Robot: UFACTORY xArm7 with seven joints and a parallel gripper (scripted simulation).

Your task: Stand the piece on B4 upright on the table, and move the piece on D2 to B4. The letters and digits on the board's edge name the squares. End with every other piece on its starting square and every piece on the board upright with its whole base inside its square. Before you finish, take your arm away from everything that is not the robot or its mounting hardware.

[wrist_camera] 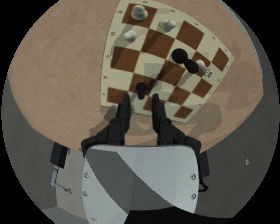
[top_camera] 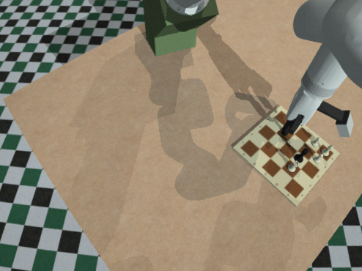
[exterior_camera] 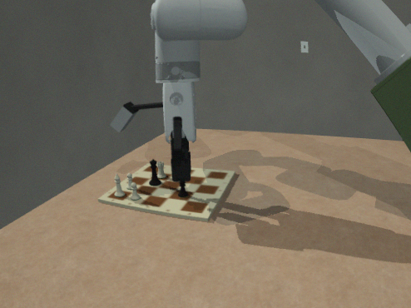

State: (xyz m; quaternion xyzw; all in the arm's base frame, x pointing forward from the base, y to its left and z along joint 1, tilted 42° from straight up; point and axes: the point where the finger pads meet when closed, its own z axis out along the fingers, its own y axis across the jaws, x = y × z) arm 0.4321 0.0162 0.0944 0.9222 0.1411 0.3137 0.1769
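Right now my hand is 4 cm above the black pawn. Round my hand: chessboard: 4 cm ahead, 4 cm to the right, 6 cm below; white rook-like piece: 7 cm ahead, 8 cm to the right, 4 cm below; black piece: 7 cm ahead, 4 cm to the right, 3 cm below.
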